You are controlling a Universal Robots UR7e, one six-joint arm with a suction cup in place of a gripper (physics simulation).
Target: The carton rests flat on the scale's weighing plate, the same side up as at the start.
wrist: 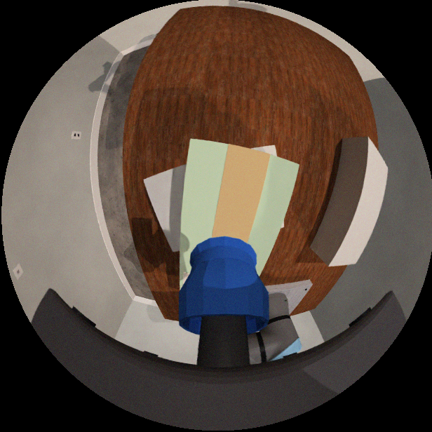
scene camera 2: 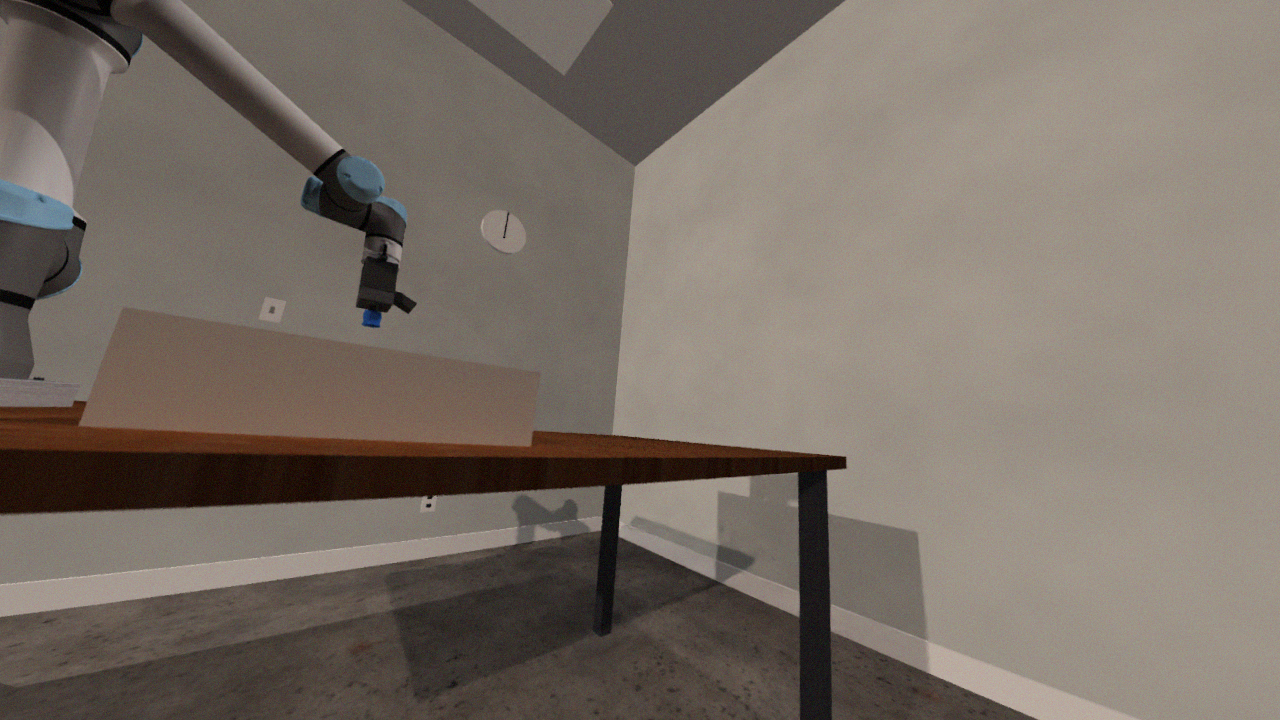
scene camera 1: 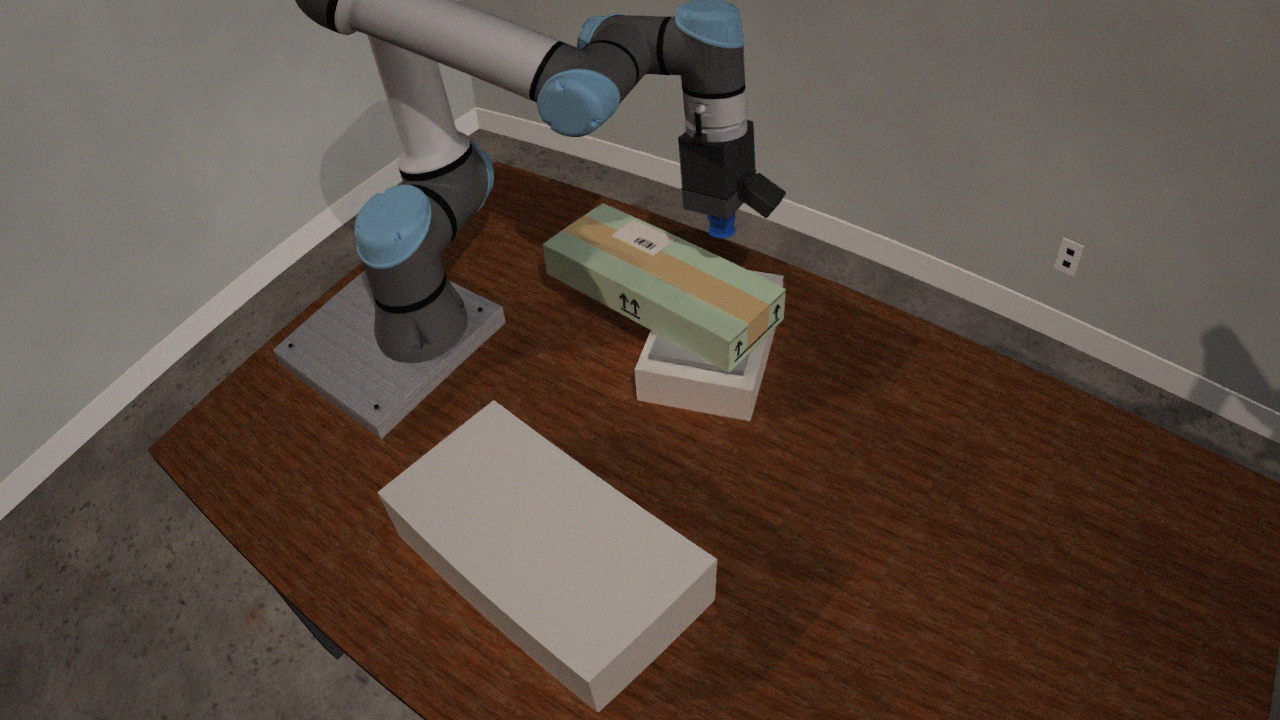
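The suction cup (wrist: 223, 280) shares the scene with a large white block (scene camera 1: 591, 586) (wrist: 357, 195) (scene camera 2: 165, 372). There is also a white scale (scene camera 1: 667, 374) (wrist: 165, 189), though scene camera 2 misses the scale, hidden by the large white block.
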